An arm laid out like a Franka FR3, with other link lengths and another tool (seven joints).
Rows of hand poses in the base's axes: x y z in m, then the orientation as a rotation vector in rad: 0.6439 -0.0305 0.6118 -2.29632 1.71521 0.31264; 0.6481 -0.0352 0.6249 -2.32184 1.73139 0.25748; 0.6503 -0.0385 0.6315 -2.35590 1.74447 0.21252; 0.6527 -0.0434 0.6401 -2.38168 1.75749 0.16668; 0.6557 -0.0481 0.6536 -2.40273 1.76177 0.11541; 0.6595 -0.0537 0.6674 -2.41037 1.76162 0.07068; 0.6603 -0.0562 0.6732 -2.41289 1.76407 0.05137; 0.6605 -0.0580 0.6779 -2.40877 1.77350 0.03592; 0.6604 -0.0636 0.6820 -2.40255 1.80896 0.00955
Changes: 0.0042 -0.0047 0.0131 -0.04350 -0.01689 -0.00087; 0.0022 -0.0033 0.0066 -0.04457 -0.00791 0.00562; 0.0024 -0.0049 0.0086 -0.03960 -0.01084 0.00186; 0.0030 -0.0047 0.0135 -0.03453 -0.01847 0.00389; 0.0038 -0.0056 0.0138 -0.02156 -0.02158 0.00087; 0.0008 -0.0025 0.0058 -0.01011 -0.00855 -0.00126; 0.0002 -0.0018 0.0047 -0.00752 -0.00663 -0.00743; -0.0001 -0.0056 0.0041 -0.02255 -0.00323 -0.02246
